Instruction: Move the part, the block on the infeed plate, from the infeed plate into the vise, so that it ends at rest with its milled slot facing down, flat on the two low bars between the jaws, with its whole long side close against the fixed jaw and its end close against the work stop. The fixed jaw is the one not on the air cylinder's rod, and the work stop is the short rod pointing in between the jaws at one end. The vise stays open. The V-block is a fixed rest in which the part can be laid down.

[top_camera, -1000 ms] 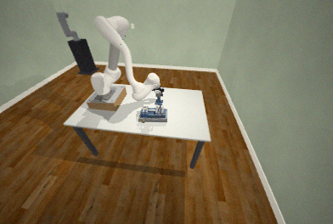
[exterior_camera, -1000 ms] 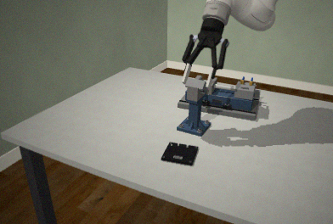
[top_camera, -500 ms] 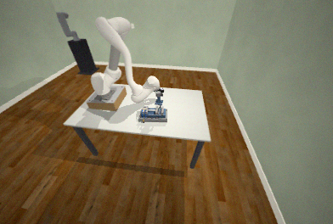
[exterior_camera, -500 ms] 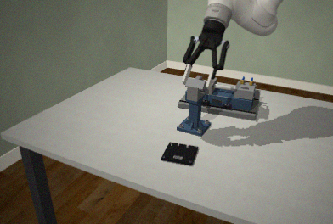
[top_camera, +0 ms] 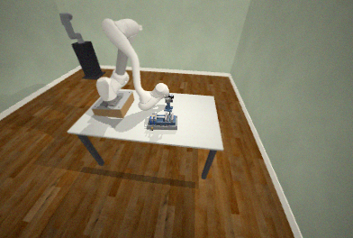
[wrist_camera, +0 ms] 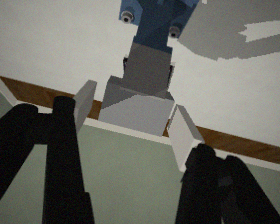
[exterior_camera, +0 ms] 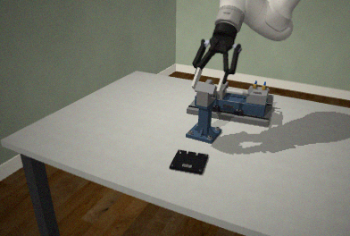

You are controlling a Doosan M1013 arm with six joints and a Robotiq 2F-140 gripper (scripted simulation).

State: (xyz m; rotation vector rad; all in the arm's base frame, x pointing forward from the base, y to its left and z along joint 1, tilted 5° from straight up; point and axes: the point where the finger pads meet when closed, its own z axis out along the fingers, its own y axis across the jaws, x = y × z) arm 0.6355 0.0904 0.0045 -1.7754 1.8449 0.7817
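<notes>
The part is 20 mm to the left of my hand and 20 mm below it. Round my hand: work stop: 150 mm to the right, 90 mm below, 50 mm ahead; blue foot: 170 mm below, 20 mm to the left; blue v-block stand: 120 mm below, 20 mm to the left.
</notes>
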